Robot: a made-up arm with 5 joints.
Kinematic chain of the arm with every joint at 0, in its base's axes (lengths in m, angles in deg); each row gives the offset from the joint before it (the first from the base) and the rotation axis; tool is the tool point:
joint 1: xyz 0 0 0.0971 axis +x
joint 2: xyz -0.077 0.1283 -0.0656 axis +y
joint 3: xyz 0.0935 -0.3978 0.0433 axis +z
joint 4: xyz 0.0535 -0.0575 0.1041 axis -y
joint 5: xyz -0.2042 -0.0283 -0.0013 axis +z
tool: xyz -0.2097 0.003 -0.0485
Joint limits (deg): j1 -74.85..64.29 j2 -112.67..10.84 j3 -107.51..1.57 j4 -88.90..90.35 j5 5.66..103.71
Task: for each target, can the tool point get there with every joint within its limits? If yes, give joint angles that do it. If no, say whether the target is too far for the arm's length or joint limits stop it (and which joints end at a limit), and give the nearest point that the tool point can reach.
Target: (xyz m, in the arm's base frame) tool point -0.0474 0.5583 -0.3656
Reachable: no: joint limits stop it (at a limit: joint 1, joint 2) | nearest point -0.1409 0.2690 -0.2738 | short by 0.318 m
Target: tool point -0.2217 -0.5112 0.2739
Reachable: yes | joints 32.82 -4.73 -24.60 -66.79 15.96
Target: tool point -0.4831 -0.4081 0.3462
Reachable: yes | joints -19.47 -52.13 -11.85 -59.22 47.28
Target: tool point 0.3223 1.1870 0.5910
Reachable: no: too far | nearest point 0.0244 0.4066 0.4500 | short by 0.847 m
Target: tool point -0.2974 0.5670 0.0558
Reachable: no: joint limits stop it (at a limit: joint 1, joint 3) | nearest point -0.2300 0.3384 0.1960 | short by 0.277 m
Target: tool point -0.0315 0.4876 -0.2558
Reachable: no: joint limits stop it (at a limit: joint 1, joint 2) | nearest point -0.1139 0.2723 -0.2203 | short by 0.233 m
